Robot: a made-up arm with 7 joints.
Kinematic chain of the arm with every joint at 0, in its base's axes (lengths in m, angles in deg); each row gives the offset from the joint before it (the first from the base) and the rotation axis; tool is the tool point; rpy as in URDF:
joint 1: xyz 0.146 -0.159 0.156 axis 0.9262 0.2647 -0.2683
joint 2: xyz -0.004 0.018 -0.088 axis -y
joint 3: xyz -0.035 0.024 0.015 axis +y
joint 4: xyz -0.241 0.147 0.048 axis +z
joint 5: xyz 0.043 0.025 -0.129 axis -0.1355 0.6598 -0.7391
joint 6: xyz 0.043 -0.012 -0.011 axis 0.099 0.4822 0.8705
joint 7: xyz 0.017 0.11 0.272 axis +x
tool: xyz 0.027 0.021 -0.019 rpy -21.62 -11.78 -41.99
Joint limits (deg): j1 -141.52..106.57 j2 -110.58..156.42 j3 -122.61..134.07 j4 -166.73..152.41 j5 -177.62..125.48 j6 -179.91..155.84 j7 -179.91..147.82
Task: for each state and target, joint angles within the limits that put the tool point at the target. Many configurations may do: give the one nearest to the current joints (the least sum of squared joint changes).
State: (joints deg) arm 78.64 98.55 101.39 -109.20 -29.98 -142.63 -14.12
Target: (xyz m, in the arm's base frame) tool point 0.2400 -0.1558 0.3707
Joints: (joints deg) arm 74.96 81.58 122.64 -104.56 -37.75 -144.11 -12.33
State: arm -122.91 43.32 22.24 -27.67 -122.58 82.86 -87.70
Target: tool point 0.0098 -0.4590 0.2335
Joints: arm -104.54 27.83 33.02 35.09 -157.47 71.52 -85.06
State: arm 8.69 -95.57 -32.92 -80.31 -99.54 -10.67 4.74
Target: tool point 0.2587 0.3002 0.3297
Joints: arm -18.91 -110.58 2.22 -82.00 -115.38 -9.49 22.73
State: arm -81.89 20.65 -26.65 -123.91 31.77 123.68 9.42
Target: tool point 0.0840 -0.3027 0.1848
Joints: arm -88.57 21.05 -27.46 -70.86 43.75 122.72 6.72
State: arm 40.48 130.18 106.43 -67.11 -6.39 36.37 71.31
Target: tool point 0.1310 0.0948 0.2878
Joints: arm 9.78 112.58 128.39 -39.68 -14.50 42.32 67.42
